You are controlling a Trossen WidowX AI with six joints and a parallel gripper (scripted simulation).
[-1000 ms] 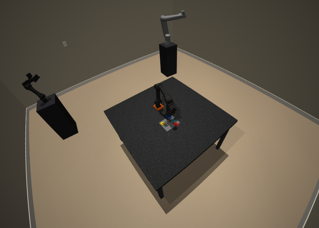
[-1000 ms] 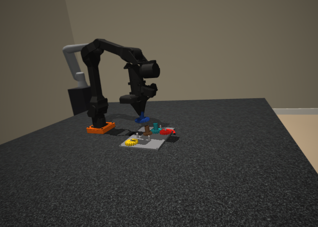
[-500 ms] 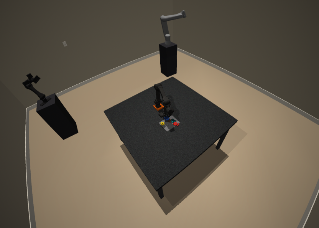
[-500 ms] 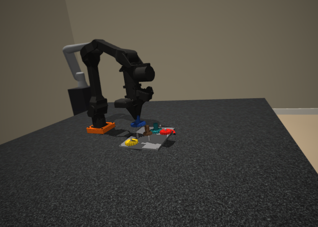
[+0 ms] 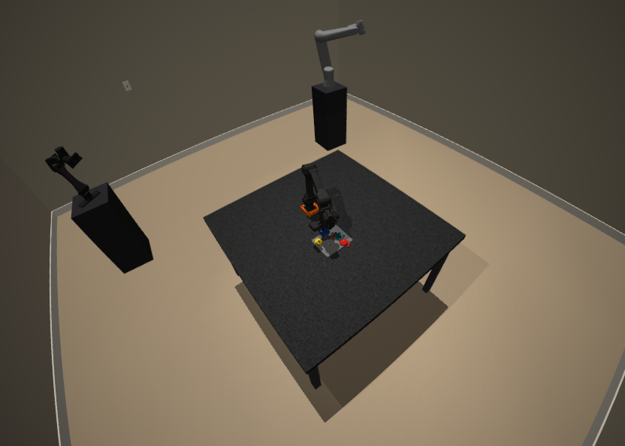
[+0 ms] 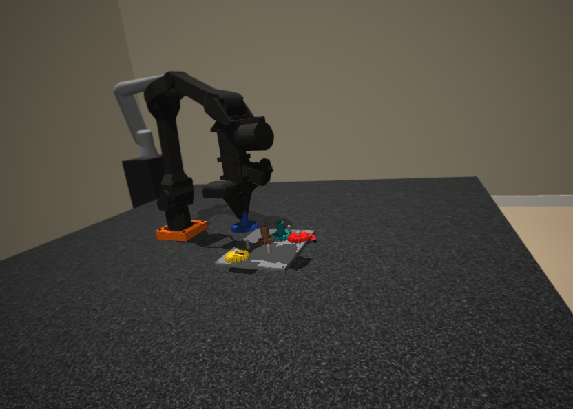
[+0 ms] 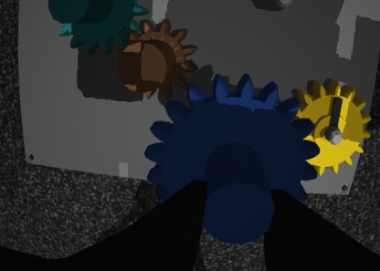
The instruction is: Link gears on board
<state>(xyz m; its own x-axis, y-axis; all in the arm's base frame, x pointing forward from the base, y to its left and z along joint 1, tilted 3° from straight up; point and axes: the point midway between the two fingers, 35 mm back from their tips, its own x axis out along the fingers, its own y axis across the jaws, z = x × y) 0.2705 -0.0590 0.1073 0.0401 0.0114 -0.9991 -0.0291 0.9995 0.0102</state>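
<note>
The brown gear lies 3 cm ahead of my gripper tip, 4 cm to the left of it and 6 cm below it. From my gripper tip the other things lie so: red gear: 10 cm ahead, 7 cm to the left, 7 cm below; teal gear: 5 cm ahead, 8 cm to the left, 6 cm below; yellow gear: 1 cm ahead, 5 cm to the right, 7 cm below.
</note>
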